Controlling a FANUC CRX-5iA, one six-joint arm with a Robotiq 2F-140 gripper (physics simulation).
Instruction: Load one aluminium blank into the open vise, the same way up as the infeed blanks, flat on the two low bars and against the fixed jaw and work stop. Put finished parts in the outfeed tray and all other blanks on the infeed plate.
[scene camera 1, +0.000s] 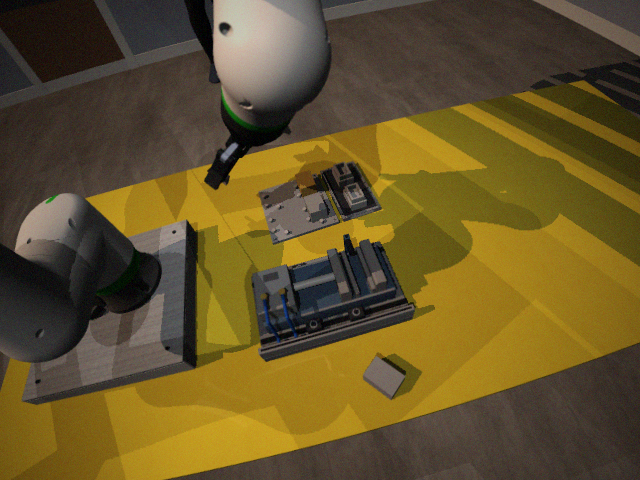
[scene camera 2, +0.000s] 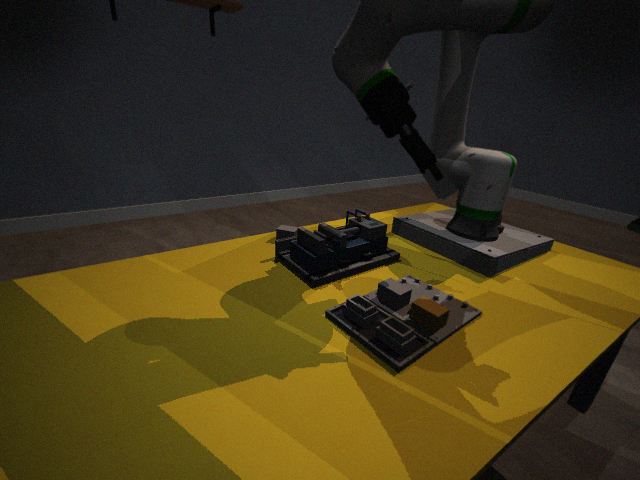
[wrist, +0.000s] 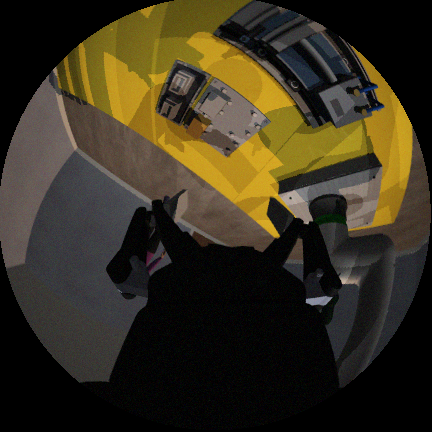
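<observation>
My gripper (scene camera 1: 217, 177) (scene camera 2: 438, 174) (wrist: 227, 201) is open and empty, high over the table's edge, away from the plate and vise. The vise (scene camera 1: 315, 297) (scene camera 2: 356, 250) (wrist: 305, 57) stands with its jaws apart; I see no blank between them. On the infeed plate (scene camera 1: 289, 219) (scene camera 2: 457, 316) (wrist: 242, 120) stand a grey blank (scene camera 1: 316, 205) (scene camera 2: 393, 294) (wrist: 212, 106) and an orange-brown blank (scene camera 1: 306, 179) (scene camera 2: 430, 313) (wrist: 197, 127). The outfeed tray (scene camera 1: 361, 213) (scene camera 2: 361, 342) (wrist: 192, 66) holds two hollow-topped parts. A grey block (scene camera 1: 384, 376) (scene camera 2: 286, 230) lies on the table beside the vise.
The robot base plate (scene camera 1: 155, 258) (scene camera 2: 516, 245) (wrist: 300, 195) lies on the yellow table (scene camera 1: 491, 335) (scene camera 2: 284, 413), on the hose side of the vise. Two blue hoses (scene camera 1: 287, 313) rise from the vise. The outfeed tray adjoins the infeed plate. Large arm shadows cross the table.
</observation>
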